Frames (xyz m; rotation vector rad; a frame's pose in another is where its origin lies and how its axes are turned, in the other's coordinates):
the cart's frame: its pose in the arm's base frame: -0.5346 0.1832 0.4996 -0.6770 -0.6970 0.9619
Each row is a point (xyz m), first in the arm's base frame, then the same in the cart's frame.
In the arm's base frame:
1: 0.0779 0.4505 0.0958
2: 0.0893 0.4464 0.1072
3: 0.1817 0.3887 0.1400
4: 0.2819 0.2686 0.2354
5: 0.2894 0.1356 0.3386
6: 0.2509 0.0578 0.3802
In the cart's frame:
1: 0.3923 0.1222 -0.6640
2: 0.3957 0.1061 -0.6668
3: 0.3883 0.0122 -0.7305
4: 0.3423 -0.1594 -0.7753
5: 0.2497 -0.2971 -0.7460
6: 0.1744 -0.3423 -0.7067

